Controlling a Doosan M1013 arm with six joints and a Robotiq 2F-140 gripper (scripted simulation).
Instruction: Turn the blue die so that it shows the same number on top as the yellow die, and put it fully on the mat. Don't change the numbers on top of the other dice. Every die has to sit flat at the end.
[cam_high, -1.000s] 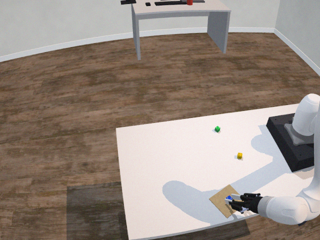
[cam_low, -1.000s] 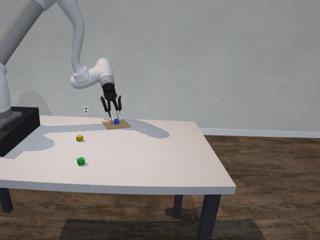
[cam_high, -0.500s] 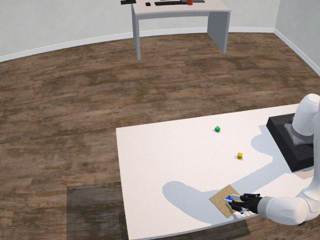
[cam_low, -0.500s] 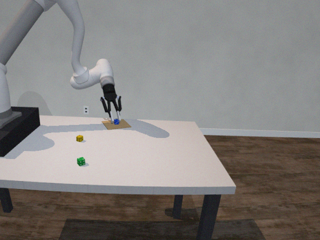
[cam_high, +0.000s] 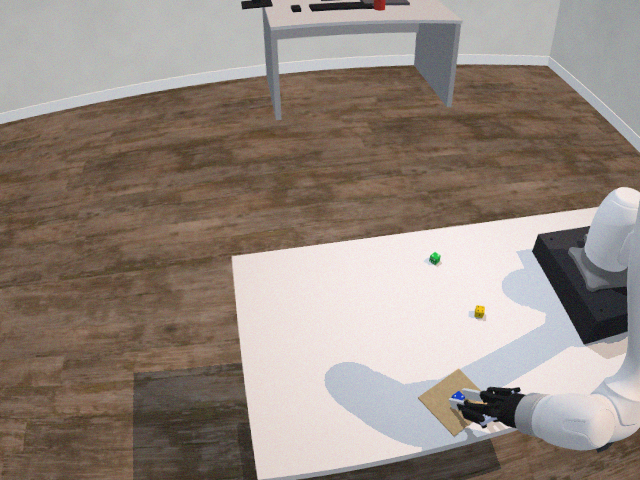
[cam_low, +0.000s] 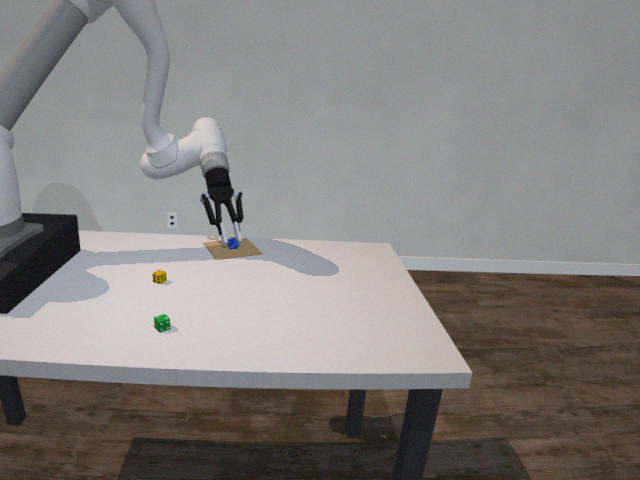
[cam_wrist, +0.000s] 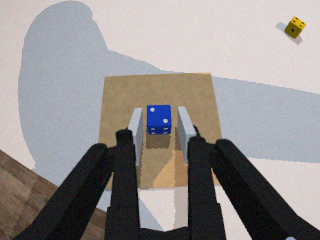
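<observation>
The blue die lies 10 mm ahead of my hand, 20 mm to the right of it and 20 mm below it. Also, from my hand: yellow die: 110 mm behind, 290 mm to the right, 30 mm below; tan mat: 10 mm ahead, 20 mm to the right, 40 mm below; green die: 20 mm behind, 500 mm to the right, 30 mm below.
</observation>
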